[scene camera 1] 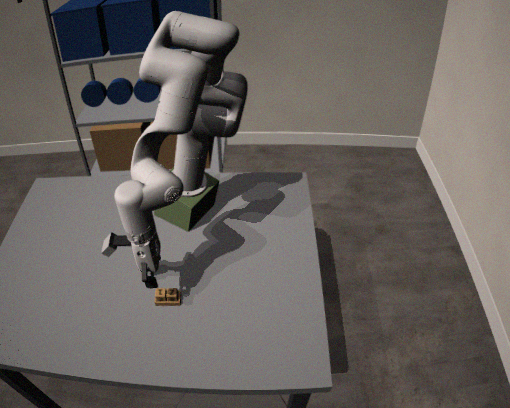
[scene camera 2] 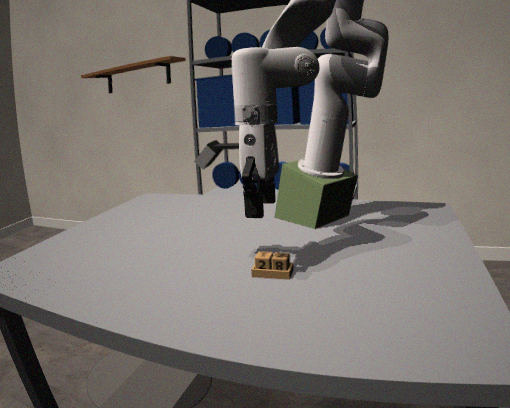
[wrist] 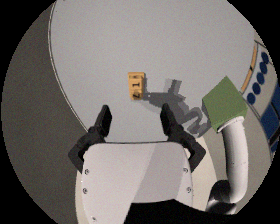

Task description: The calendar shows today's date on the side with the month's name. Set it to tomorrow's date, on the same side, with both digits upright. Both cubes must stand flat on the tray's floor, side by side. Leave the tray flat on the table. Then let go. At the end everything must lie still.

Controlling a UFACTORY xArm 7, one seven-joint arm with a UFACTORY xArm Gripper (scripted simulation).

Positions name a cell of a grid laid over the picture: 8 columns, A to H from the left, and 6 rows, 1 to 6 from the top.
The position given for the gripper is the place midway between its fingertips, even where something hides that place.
Observation:
In view: the gripper (scene camera 2: E4).
The gripper shows as well in scene camera 1 (scene camera 1: C5) and in the wrist view (wrist: D3).

